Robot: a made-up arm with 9 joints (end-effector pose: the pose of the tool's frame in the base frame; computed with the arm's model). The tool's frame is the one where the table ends.
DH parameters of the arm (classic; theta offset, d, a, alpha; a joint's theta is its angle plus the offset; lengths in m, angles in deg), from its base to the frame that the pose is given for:
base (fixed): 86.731 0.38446 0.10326 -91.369
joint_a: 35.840 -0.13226 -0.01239 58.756
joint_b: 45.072 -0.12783 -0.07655 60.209
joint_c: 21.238 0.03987 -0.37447 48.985
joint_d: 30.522 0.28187 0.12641 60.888
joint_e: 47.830 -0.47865 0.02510 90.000
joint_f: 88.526 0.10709 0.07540 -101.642
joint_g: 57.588 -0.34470 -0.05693 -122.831
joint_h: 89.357 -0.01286 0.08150 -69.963
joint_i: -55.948 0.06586 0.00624 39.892
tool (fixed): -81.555 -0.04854 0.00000 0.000
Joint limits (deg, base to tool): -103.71..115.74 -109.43..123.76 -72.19..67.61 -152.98..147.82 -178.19..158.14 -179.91..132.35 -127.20..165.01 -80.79..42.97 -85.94..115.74
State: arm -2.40 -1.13 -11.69 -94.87 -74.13 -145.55 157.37 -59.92 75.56
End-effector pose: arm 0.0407 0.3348 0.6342 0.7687 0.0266 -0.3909 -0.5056
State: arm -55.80 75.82 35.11 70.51 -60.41 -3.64 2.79 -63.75 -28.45
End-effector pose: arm 0.7090 0.7738 0.6655 0.8343 0.1833 0.4960 -0.1560
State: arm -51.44 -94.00 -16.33 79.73 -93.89 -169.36 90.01 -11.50 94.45
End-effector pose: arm -0.1948 -0.2418 -0.6726 0.3772 -0.8915 0.2380 -0.0796
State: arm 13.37 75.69 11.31 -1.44 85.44 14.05 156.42 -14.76 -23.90
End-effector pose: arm 0.3890 0.5930 -0.4285 0.4388 0.1457 -0.6525 0.6004
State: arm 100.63 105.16 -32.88 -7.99 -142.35 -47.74 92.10 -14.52 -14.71
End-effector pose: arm 0.3871 0.3170 -0.3132 0.3484 -0.1703 0.7588 -0.5234
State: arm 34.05 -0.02 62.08 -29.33 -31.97 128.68 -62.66 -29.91 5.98
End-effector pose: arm 0.6063 -0.2002 0.3165 0.2260 -0.9120 -0.2979 0.1687
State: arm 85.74 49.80 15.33 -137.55 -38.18 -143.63 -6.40 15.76 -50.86
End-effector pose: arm 0.2936 0.3375 0.6493 0.1170 -0.4958 0.7463 -0.4284
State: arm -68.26 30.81 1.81 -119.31 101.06 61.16 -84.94 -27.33 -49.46
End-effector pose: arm 0.4836 0.5798 0.4656 0.4906 0.3521 0.1020 -0.7905
